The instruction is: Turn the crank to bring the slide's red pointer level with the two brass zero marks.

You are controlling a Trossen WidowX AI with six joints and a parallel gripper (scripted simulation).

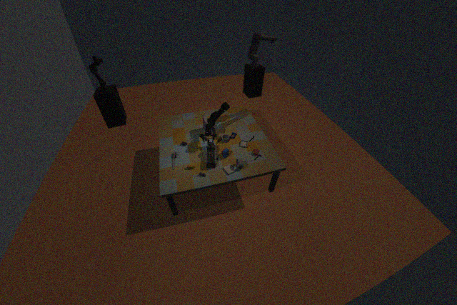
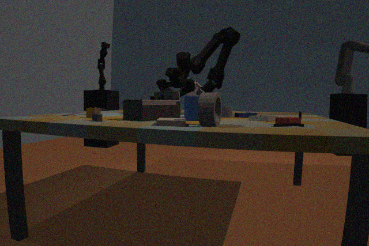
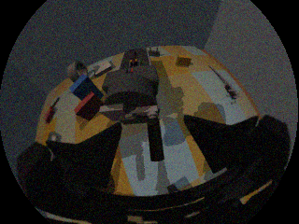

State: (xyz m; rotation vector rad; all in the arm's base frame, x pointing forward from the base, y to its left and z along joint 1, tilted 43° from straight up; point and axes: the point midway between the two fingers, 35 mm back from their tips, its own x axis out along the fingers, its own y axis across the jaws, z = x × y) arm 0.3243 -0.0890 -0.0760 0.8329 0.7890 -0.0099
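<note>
Right now the dark crank handle is 2 cm behind my gripper tip and 1 cm to the left of it. From my gripper tip the other things lie so: blue block 17 cm ahead, 14 cm to the left, 4 cm below; red pointer 12 cm ahead, 1 cm to the right; yellow block 21 cm ahead, 26 cm to the right, 7 cm below.
</note>
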